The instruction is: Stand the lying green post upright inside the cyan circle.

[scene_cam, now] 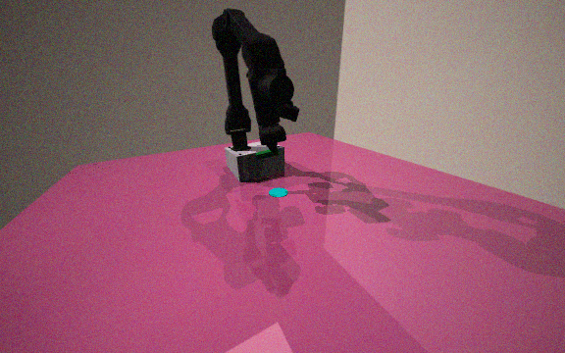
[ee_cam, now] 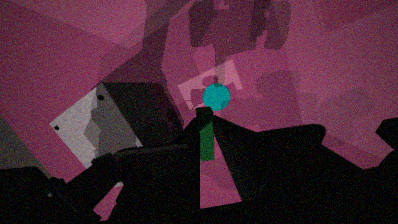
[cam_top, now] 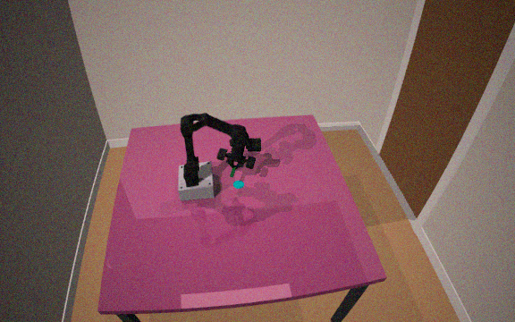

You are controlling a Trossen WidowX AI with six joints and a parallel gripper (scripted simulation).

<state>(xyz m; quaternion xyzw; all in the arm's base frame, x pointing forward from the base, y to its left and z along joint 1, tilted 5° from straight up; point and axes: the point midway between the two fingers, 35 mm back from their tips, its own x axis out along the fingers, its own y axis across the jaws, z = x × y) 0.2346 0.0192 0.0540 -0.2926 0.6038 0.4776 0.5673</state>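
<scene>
Right now the cyan circle is 2 cm ahead of my gripper tip and 13 cm below it. Round my gripper tip: green post: 1 cm behind, 2 cm to the right.
</scene>
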